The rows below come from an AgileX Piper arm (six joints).
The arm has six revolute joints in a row. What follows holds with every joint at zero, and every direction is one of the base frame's. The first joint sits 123 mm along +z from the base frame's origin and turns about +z. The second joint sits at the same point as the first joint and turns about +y. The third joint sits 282.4 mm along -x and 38.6 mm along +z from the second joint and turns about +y. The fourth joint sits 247.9 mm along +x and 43.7 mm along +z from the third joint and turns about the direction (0.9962, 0, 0.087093). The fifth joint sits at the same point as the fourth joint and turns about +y. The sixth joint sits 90.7 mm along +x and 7.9 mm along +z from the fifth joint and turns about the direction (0.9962, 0, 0.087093). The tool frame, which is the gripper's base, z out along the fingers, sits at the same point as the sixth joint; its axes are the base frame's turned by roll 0, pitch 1.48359 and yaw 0 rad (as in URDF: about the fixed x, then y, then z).
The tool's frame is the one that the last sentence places.
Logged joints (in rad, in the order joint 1, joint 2, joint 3, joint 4, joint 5, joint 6), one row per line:
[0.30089 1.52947 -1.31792 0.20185 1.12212 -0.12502]
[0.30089 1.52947 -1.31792 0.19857 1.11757 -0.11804]
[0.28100 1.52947 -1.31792 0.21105 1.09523 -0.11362]
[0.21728 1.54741 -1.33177 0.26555 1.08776 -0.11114]
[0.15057 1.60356 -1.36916 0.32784 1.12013 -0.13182]
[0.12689 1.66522 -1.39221 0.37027 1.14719 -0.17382]
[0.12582 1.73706 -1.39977 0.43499 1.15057 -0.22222]
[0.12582 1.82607 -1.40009 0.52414 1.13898 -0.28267]
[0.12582 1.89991 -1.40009 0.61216 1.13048 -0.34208]
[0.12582 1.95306 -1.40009 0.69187 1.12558 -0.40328]
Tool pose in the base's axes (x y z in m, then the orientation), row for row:
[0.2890 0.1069 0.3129 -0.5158 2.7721 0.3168]
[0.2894 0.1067 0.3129 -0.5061 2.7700 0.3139]
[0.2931 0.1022 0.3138 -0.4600 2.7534 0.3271]
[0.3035 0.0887 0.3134 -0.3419 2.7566 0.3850]
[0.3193 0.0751 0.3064 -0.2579 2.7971 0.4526]
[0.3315 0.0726 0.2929 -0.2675 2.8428 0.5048]
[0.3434 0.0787 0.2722 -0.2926 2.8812 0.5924]
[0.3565 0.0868 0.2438 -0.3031 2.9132 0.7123]
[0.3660 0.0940 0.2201 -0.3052 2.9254 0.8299]
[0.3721 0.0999 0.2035 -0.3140 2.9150 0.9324]
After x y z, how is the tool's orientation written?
As a rotation vector, in radians.
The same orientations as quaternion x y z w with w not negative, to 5 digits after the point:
[-0.17969 0.96570 0.11036 0.15150]
[-0.17651 0.96607 0.10948 0.15354]
[-0.16143 0.96625 0.11479 0.16471]
[-0.12019 0.96905 0.13534 0.16786]
[-0.08965 0.97232 0.15733 0.14766]
[-0.09158 0.97323 0.17282 0.12068]
[-0.09856 0.97051 0.19954 0.09267]
[-0.10035 0.96450 0.23583 0.06361]
[-0.09977 0.95635 0.27131 0.04273]
[-0.10201 0.94699 0.30291 0.03251]

